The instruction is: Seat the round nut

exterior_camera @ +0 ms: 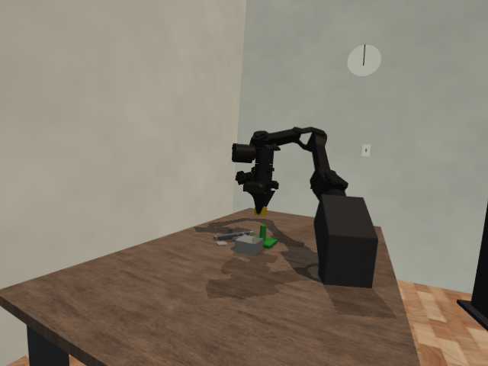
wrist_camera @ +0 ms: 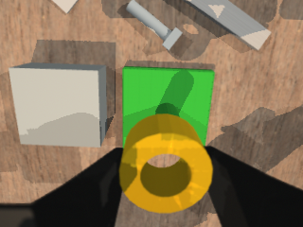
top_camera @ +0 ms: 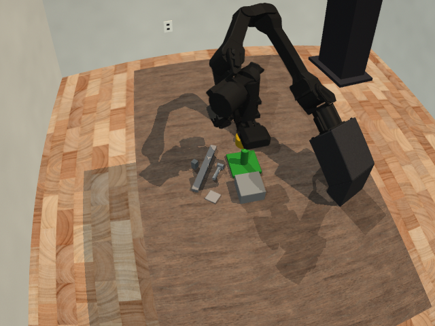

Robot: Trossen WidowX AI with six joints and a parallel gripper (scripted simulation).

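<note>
Right now the grey bolt is 60 mm ahead of my hand, 10 mm to the right of it and 130 mm below it. Also, from my hand: flat tile: 110 mm ahead, 60 mm to the left, 140 mm below; then long grey bar: 90 mm ahead, 40 mm to the right, 130 mm below; then grey block: 10 mm ahead, 80 mm to the left, 120 mm below.
</note>
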